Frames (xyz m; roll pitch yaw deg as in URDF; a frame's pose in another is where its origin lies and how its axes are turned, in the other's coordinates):
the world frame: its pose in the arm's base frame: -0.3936 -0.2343 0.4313 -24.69 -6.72 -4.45
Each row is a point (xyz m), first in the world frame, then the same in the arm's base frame.
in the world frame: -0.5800 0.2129 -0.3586
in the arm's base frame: -0.9161 -0.1499 -0.0485
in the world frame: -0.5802 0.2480 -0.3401
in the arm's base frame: -0.9135 -0.1103 -0.0464
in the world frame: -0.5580 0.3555 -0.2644
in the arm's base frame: -0.8843 0.0171 -0.0200
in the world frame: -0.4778 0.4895 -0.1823
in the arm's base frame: -0.7949 0.1666 0.0078
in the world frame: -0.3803 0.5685 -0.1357
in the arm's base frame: -0.6924 0.2502 0.0285
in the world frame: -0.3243 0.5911 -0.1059
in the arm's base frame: -0.6364 0.2789 0.0526
